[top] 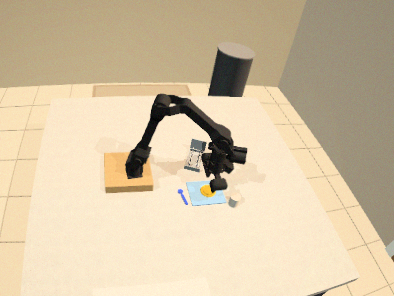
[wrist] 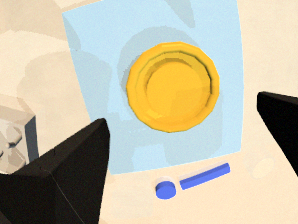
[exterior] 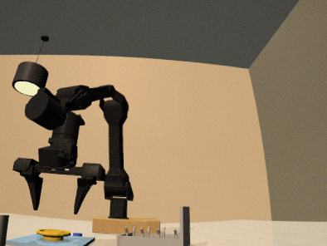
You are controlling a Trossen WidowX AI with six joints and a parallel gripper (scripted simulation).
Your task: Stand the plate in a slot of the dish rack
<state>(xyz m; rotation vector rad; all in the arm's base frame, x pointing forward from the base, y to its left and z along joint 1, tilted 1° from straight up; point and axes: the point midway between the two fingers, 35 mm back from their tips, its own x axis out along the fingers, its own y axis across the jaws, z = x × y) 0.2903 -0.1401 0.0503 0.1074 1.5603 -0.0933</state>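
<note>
Right now the yellow plate is 40 mm below my gripper tip. From my gripper tip the other things lie so: blue spoon: 110 mm behind, 60 mm below, 10 mm to the left; then grey dish rack: 200 mm to the left, 40 mm below, 10 mm ahead; then light blue mat: 60 mm below, 10 mm to the left.
</note>
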